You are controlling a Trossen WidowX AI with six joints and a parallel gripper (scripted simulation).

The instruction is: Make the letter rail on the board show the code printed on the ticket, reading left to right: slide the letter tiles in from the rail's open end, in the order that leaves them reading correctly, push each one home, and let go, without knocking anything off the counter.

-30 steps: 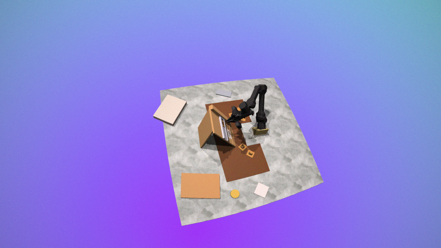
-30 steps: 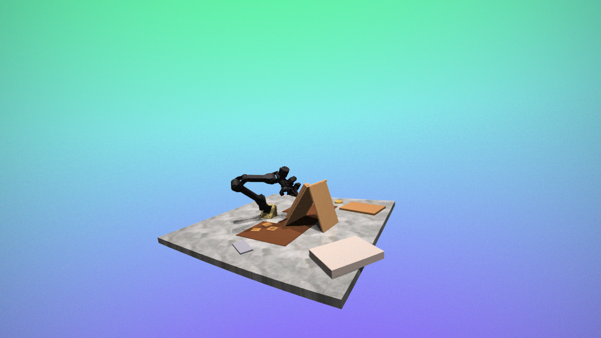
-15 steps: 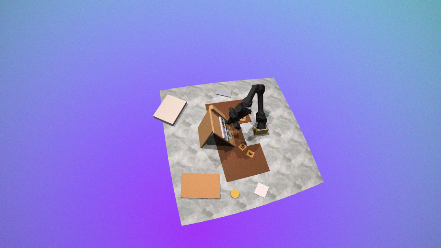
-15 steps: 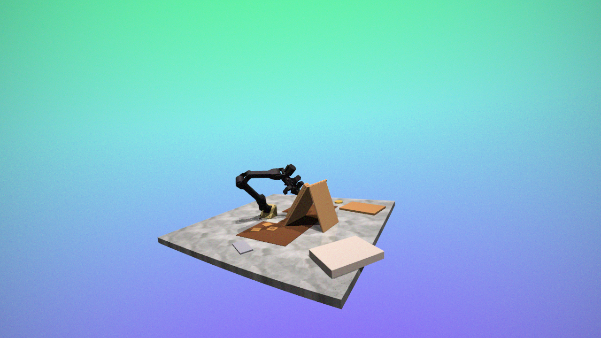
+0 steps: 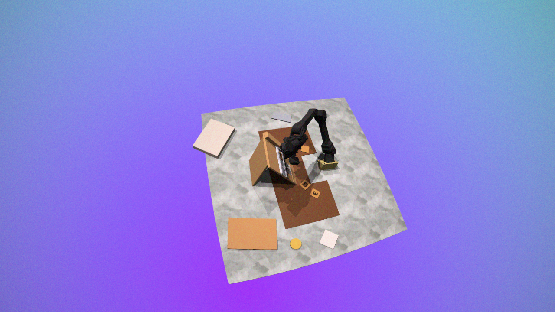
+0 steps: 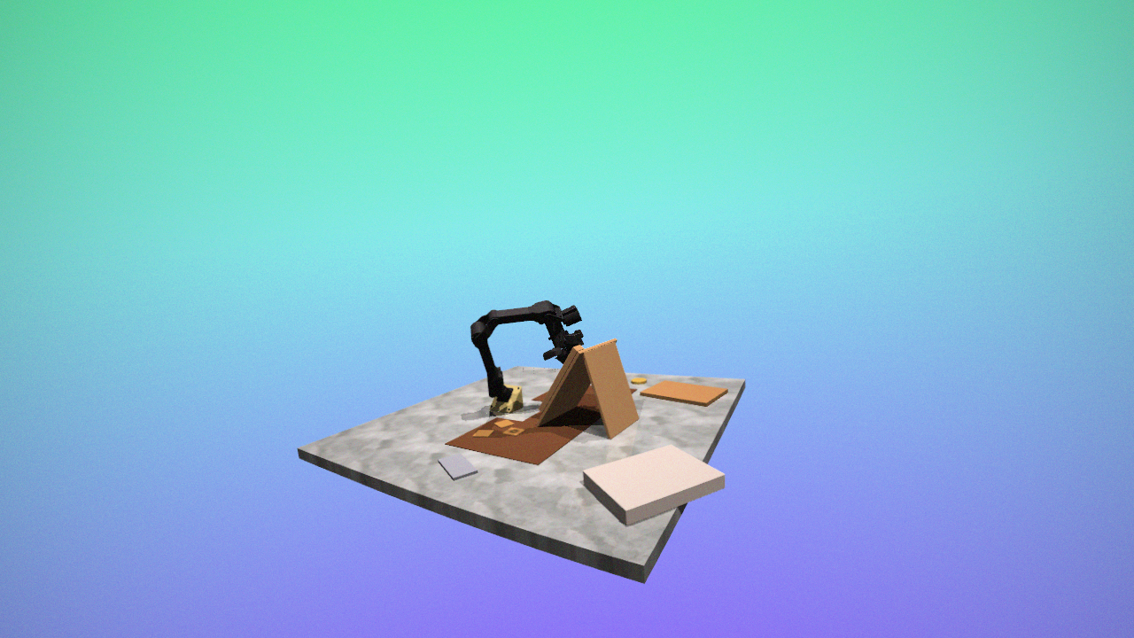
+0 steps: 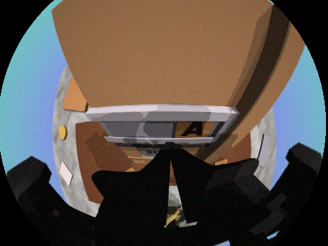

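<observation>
The white ticket is 100 mm below my gripper tip, 30 mm behind it and 20 mm to the left of it. Round my gripper tip: grey card 480 mm to the right, 180 mm below, 120 mm behind; orange panel 400 mm to the left, 270 mm ahead, 170 mm below; brown mat 180 mm below, 150 mm behind, 10 mm to the left.
</observation>
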